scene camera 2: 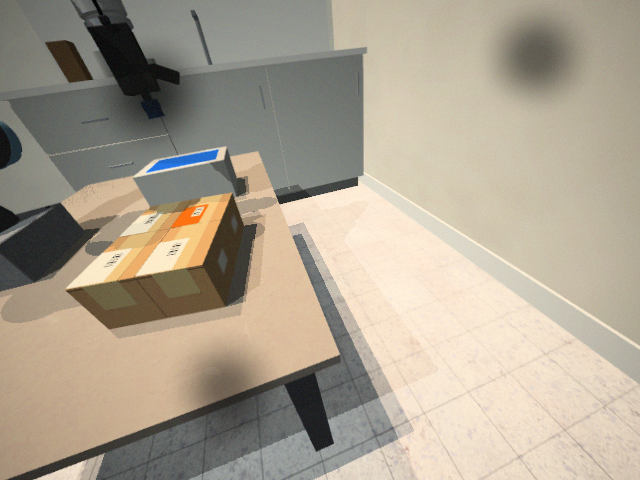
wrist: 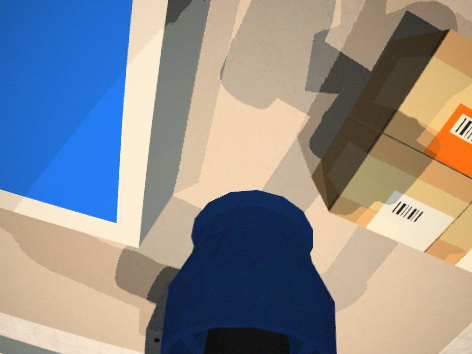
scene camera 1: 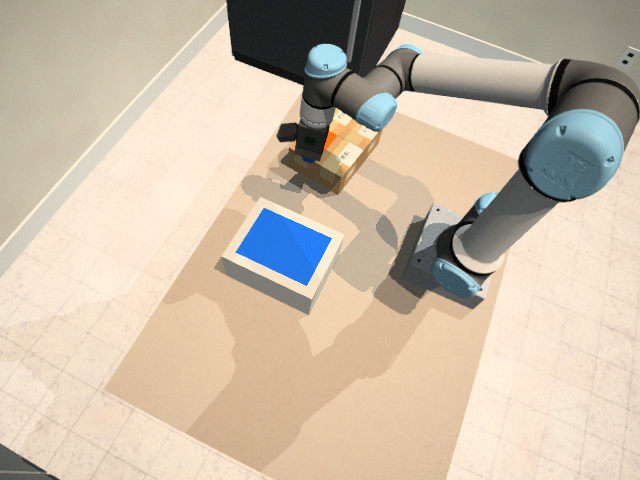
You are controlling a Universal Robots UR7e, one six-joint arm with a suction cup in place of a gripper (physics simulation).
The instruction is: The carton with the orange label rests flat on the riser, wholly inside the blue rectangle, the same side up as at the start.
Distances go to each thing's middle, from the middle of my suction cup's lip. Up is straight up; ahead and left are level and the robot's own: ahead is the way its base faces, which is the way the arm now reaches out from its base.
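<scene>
My suction cup: 1 cm short of the white riser with blue rectangle (scene camera 1: 289, 257), 19 cm to the right of it, 21 cm above it.
</scene>
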